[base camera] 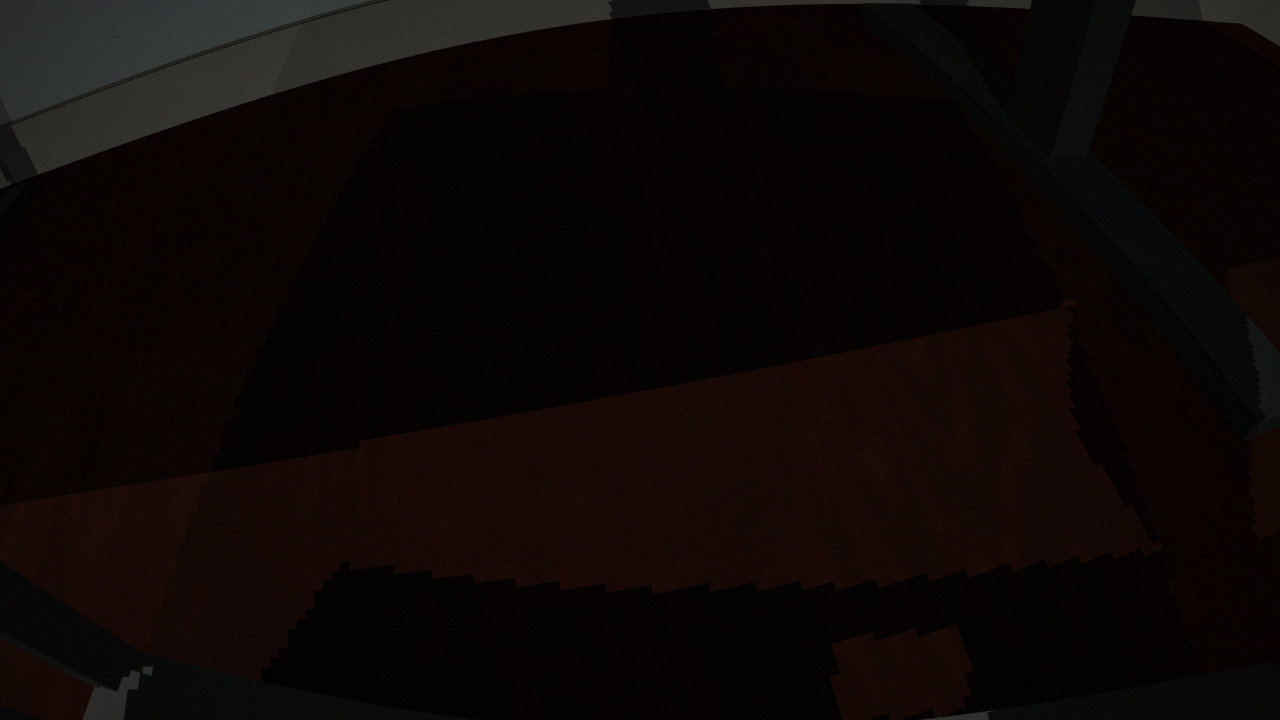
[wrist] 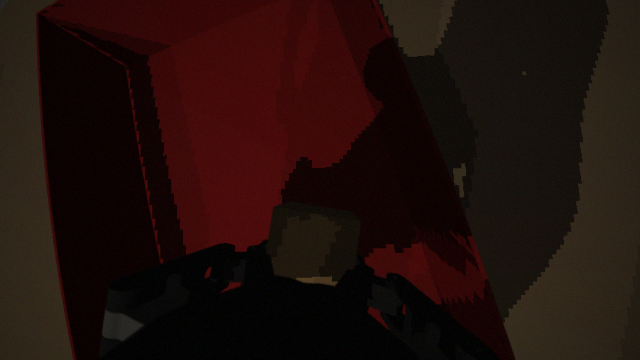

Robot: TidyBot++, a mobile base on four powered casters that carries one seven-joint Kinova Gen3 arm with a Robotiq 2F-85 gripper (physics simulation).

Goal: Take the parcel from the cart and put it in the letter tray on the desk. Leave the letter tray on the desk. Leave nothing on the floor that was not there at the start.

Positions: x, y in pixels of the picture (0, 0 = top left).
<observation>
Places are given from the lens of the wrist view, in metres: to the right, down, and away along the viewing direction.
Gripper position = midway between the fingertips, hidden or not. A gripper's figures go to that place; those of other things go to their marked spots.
my gripper (wrist: 312, 252): -0.01, 0.07, 0.16
brown parcel (wrist: 313, 244): 0.00, 0.04, 0.11
tan desk (wrist: 528, 111): 0.19, -0.06, 0.15
The marked spots on the tan desk and the brown parcel are 0.23 m apart.
</observation>
